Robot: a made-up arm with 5 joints.
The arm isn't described. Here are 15 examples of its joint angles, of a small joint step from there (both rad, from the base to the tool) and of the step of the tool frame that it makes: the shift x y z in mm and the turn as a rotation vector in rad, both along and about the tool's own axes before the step.
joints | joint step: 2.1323 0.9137 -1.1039 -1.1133 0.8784 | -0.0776 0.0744 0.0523 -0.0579 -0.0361
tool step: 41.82 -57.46 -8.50 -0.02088 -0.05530 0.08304
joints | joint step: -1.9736 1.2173 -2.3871 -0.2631 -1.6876 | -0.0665 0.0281 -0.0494 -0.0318 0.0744
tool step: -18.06 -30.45 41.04 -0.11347 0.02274 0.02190
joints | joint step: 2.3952 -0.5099 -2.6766 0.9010 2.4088 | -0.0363 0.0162 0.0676 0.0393 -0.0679
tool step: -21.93 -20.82 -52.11 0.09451 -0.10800 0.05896
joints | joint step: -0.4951 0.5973 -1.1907 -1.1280 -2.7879 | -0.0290 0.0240 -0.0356 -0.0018 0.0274
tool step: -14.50 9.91 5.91 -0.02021 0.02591 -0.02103
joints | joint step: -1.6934 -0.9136 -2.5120 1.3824 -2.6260 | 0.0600 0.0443 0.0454 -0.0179 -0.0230
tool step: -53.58 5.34 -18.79 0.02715 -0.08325 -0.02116
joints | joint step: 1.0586 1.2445 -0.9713 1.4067 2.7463 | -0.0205 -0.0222 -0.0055 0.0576 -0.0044
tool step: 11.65 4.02 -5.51 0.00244 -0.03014 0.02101
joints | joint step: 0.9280 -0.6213 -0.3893 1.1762 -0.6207 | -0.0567 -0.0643 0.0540 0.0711 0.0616
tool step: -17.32 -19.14 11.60 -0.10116 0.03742 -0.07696
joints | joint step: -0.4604 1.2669 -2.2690 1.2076 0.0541 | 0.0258 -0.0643 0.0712 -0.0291 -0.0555
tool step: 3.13 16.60 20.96 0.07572 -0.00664 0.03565
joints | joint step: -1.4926 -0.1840 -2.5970 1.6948 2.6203 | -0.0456 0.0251 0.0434 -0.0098 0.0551
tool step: -36.66 2.95 -19.24 -0.03663 -0.07129 -0.06787
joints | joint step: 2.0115 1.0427 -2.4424 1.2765 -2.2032 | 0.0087 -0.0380 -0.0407 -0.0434 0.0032
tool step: 51.40 -6.21 24.24 -0.05824 0.01432 0.10650
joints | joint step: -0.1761 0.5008 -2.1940 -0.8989 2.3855 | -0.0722 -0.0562 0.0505 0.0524 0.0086
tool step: -12.86 37.76 -6.87 0.06628 -0.04443 0.00752
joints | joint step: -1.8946 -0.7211 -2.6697 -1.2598 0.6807 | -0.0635 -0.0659 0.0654 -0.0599 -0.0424
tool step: -18.76 29.86 17.81 0.07262 0.04204 -0.05104
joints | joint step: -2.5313 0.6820 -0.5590 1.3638 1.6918 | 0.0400 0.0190 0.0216 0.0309 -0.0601
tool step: -19.22 -10.47 -11.68 0.04599 -0.06080 0.06886
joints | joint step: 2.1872 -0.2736 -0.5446 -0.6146 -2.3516 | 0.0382 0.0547 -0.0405 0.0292 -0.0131
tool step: -1.91 1.54 -23.88 0.03953 -0.04399 -0.01325
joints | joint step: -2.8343 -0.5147 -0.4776 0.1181 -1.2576 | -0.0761 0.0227 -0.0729 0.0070 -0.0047
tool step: 12.63 -48.07 6.42 -0.07438 0.00124 0.04121
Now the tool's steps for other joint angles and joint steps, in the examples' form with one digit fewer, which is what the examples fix.
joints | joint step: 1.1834 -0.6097 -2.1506 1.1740 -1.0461 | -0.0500 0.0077 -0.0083 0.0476 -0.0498
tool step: -13.0 -1.6 2.7 0.0231 0.0743 0.0331
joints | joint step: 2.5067 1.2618 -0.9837 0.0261 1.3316 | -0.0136 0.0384 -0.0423 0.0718 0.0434
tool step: -11.5 -6.4 -13.6 -0.0787 -0.0250 0.0312
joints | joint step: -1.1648 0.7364 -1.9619 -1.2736 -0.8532 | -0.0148 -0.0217 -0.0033 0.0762 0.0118
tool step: -13.1 -12.6 -7.2 -0.0040 0.0504 -0.0121
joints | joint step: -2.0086 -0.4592 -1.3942 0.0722 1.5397 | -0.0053 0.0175 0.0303 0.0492 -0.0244
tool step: -5.6 -32.8 -22.8 -0.0132 -0.0426 0.0899
